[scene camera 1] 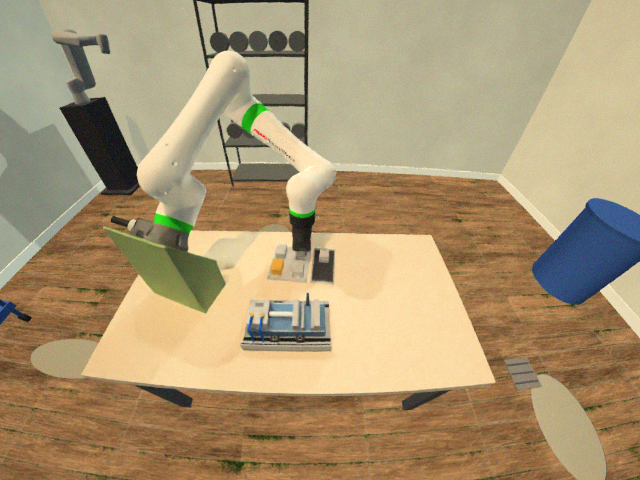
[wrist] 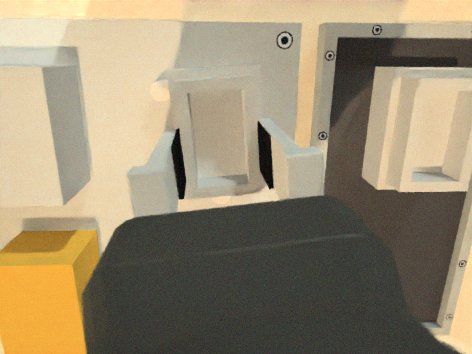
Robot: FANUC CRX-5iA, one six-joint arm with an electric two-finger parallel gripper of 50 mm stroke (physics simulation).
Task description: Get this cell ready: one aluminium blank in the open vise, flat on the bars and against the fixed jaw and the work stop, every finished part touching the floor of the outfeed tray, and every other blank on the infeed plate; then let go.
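Places are measured from the arm's base along level axes (x back, y right, z up), in metres.
Where they show: gripper, between the fingertips: (scene camera 1: 301,253) (wrist: 219,146); arm's base, origin of its link: (scene camera 1: 165,245).
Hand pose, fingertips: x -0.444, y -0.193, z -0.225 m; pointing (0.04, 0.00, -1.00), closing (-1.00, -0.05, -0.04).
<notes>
Each offset is from my fingertips to the top centre of the thing. "spot": to the spot under its first point.
My gripper (scene camera 1: 300,251) (wrist: 219,146) is shut on a grey part with a rectangular pocket {dx +0.000, dy -0.006, dz +0.014 m} (wrist: 254,112), at the right rear of the infeed plate {dx +0.047, dy +0.036, dz -0.022 m} (scene camera 1: 281,278) (wrist: 120,100). A plain grey block {dx +0.091, dy -0.011, dz +0.014 m} (scene camera 1: 280,251) (wrist: 25,135) stands at the plate's left rear, and another grey block {dx +0.006, dy +0.084, dz +0.014 m} (scene camera 1: 297,269) at its front right. A pocketed part {dx -0.102, dy -0.001, dz +0.011 m} (scene camera 1: 324,255) (wrist: 435,125) is at the rear of the dark-floored outfeed tray (scene camera 1: 323,272) (wrist: 326,95). The vise {dx +0.025, dy +0.328, dz +0.069 m} (scene camera 1: 286,326) has its jaws apart, with no block visible between them. Whether the held part touches the plate is unclear.
An orange block {dx +0.095, dy +0.079, dz +0.014 m} (scene camera 1: 277,266) (wrist: 40,300) stands at the infeed plate's front left. A dark upright post {spot: dx -0.042, dy +0.273, dz +0.066 m} (scene camera 1: 307,299) rises at the vise's rear. A green angled panel (scene camera 1: 170,268) stands at the table's left, by the arm's base.
</notes>
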